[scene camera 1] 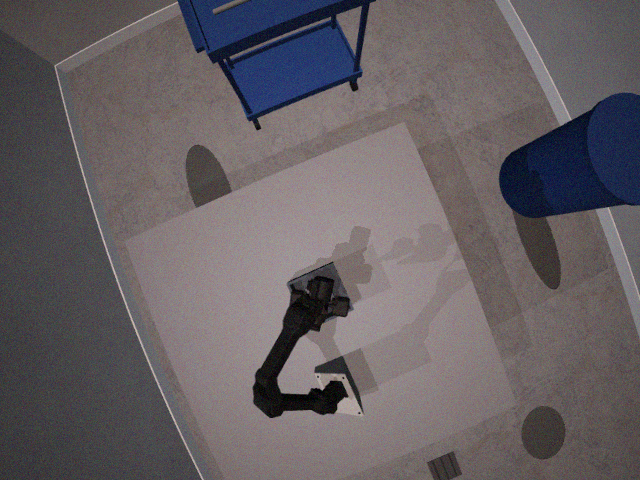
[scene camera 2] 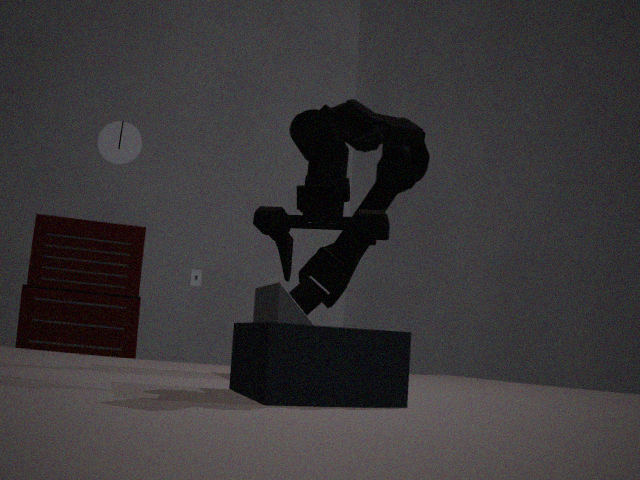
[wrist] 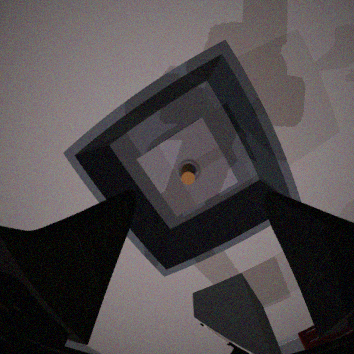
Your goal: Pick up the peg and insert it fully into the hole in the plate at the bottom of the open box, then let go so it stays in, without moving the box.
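Seen in the pictures: gripper, fingertip midpoint: point(scene camera 2: 316, 282) point(wrist: 201, 198); arm's base, link origin: point(scene camera 1: 339, 388) point(scene camera 2: 291, 309) point(wrist: 248, 353).
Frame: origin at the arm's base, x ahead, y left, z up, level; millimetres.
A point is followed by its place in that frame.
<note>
The orange-brown peg point(wrist: 188, 178) @(x 332, y -65, z -50 mm) stands in the round hole of the pale plate point(wrist: 206, 145) @(x 347, y -99, z -80 mm) at the bottom of the open box. Its end face points up at the wrist camera. How deep it sits is hard to tell. The dark grey box point(scene camera 1: 338, 280) @(x 360, y -152, z -40 mm) point(scene camera 2: 330, 366) @(x 427, y -80, z -89 mm) point(wrist: 247, 95) @(x 374, y -151, z -40 mm) stands on the pale surface. My gripper point(scene camera 2: 321, 280) @(x 339, y -74, z 22 mm) point(wrist: 201, 198) @(x 339, y -74, z 22 mm) is open and empty, pointing down above the box, its fingers wide apart on either side of the peg in the wrist view. In scene camera 2 the box wall hides the peg and plate, and one finger merges with the dark arm.
The arm's wedge-shaped base mount point(scene camera 1: 353, 404) @(x -63, y -28, z 28 mm) point(scene camera 2: 273, 304) @(x 33, y -46, z 5 mm) point(wrist: 230, 310) @(x 62, y -2, z -64 mm) stands near the box. A blue cart point(scene camera 1: 292, 80) and a large blue cylinder point(scene camera 1: 558, 165) stand farther off on the floor. A red cabinet point(scene camera 2: 85, 289) stands in the background at the left.
</note>
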